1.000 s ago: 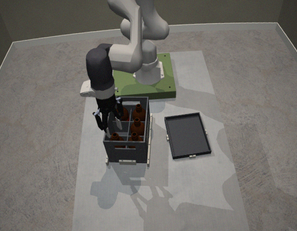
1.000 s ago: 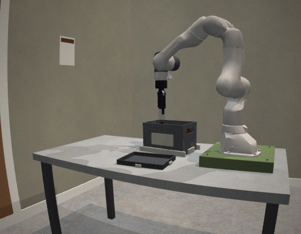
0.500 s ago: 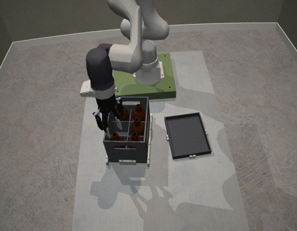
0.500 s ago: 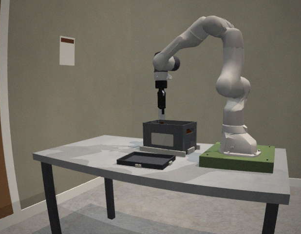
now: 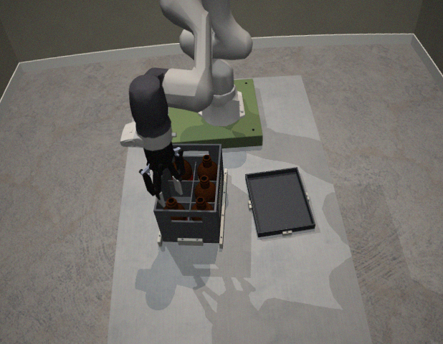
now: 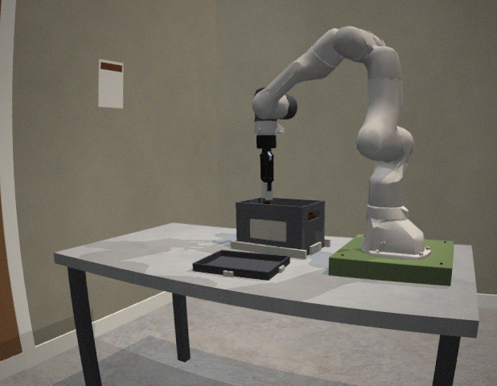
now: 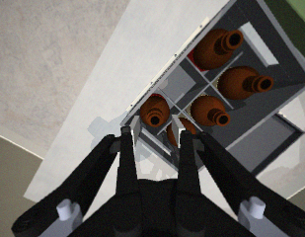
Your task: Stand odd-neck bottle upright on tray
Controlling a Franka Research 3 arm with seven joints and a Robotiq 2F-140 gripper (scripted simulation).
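The glass bottle is 12 cm below my hand. The rest, counted from my hand: black tray (14 cm behind, 32 cm to the left, 19 cm below); dark grey crate (9 cm behind, 4 cm to the left, 12 cm below); brown bottle (18 cm behind, 1 cm to the right, 12 cm below).
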